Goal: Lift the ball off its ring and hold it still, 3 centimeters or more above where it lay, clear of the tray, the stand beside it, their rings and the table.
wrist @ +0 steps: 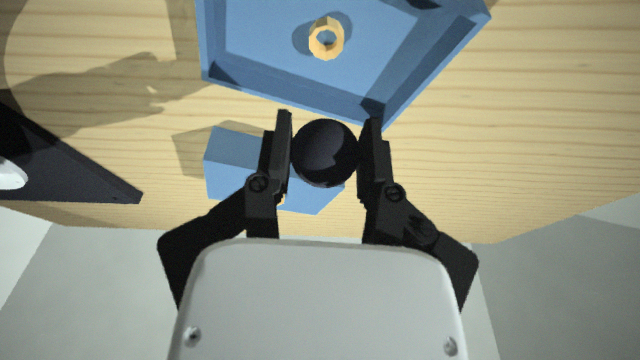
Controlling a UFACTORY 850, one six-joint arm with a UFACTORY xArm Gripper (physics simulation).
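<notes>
A dark, glossy ball [325,153] is held between the two black fingers of my gripper [326,128], which is shut on it. The blue tray [280,98] lies on the table at the top of the view, and a tan ring [326,49] stands on its floor with its hole uncovered. The blue stand [233,145] is lower in the view, partly hidden behind the ball and the left finger. A small bit of tan [281,200] shows beside the left finger over the stand; the rest of it is hidden. The ball appears apart from the tray and its ring.
The wooden table [500,125] extends to both sides, with its edge low in the view. A dark, wedge-shaped plate [75,172] with a white part on it is at the left. Shadows fall on the wood at the upper left.
</notes>
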